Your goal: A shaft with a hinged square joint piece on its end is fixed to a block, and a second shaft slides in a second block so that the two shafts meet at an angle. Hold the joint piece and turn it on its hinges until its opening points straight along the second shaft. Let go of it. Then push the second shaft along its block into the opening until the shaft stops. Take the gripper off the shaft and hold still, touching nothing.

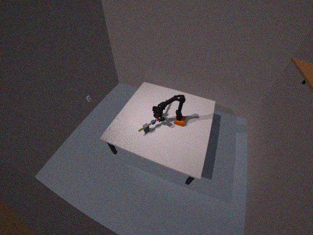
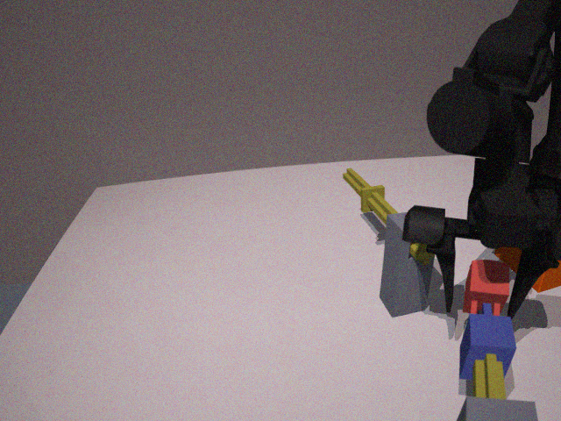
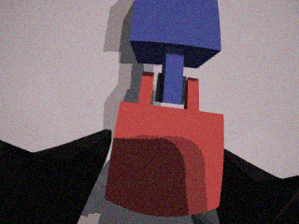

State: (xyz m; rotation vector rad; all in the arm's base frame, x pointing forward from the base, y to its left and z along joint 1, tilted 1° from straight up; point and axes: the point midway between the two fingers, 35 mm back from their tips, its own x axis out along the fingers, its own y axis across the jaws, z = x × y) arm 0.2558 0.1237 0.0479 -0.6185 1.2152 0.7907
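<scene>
Now: gripper tip 3 cm below the red joint piece.
</scene>
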